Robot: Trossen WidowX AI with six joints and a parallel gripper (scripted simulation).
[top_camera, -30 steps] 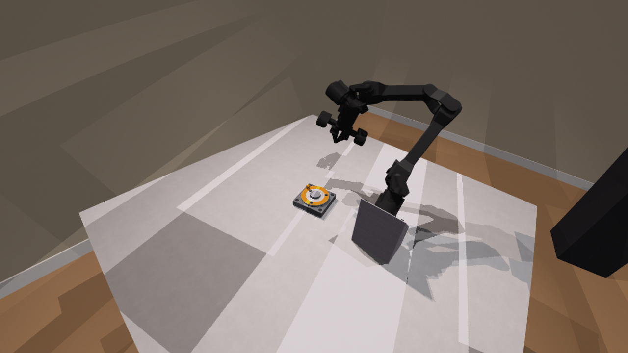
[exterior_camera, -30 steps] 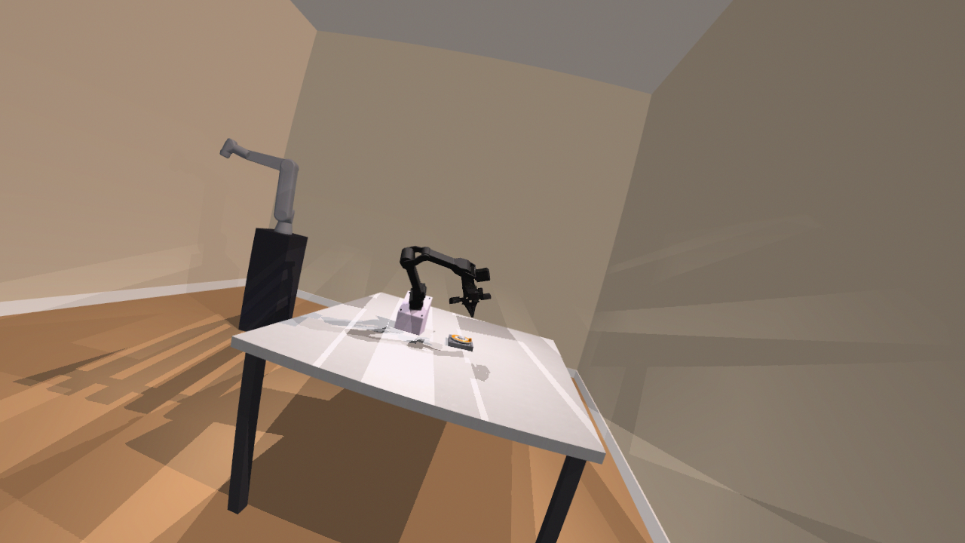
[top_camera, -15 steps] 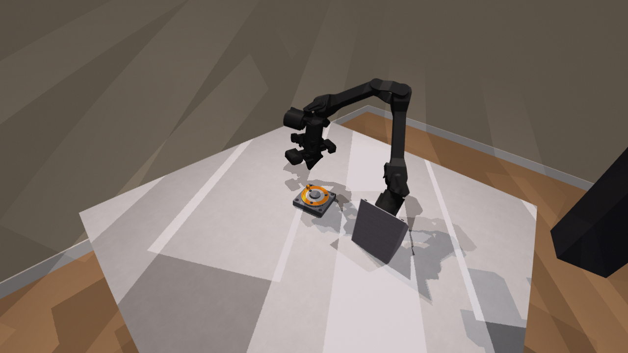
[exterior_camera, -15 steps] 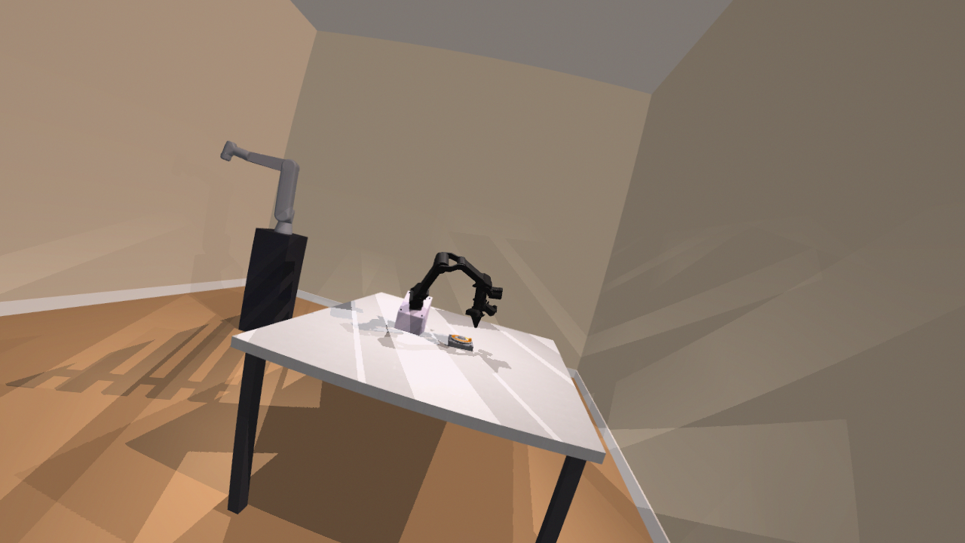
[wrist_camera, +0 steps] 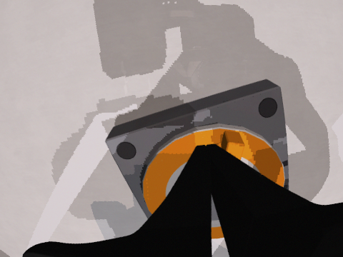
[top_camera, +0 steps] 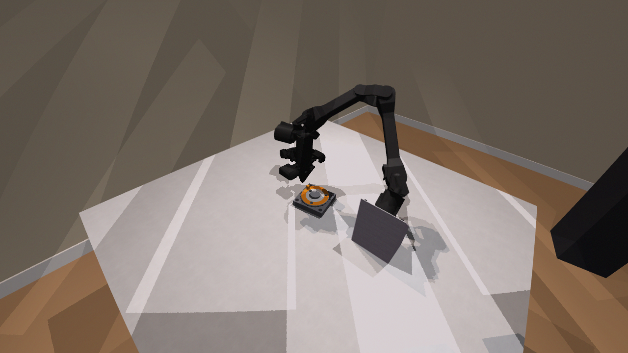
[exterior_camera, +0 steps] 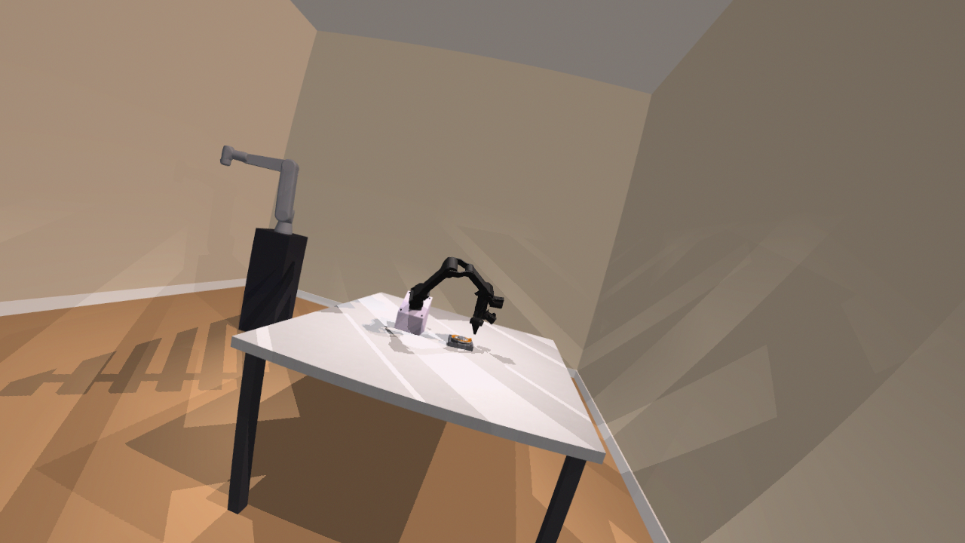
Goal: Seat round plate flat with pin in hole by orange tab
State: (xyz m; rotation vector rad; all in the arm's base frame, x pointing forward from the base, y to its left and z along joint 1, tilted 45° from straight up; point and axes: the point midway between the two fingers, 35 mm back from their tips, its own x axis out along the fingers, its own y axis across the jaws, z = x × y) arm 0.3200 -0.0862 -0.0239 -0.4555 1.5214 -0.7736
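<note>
Right now the round plate is 4 cm behind my gripper tip, 3 cm below it and 1 cm to the right of it. Round my gripper tip: square dark grey base (6 cm behind, 5 cm below).
</note>
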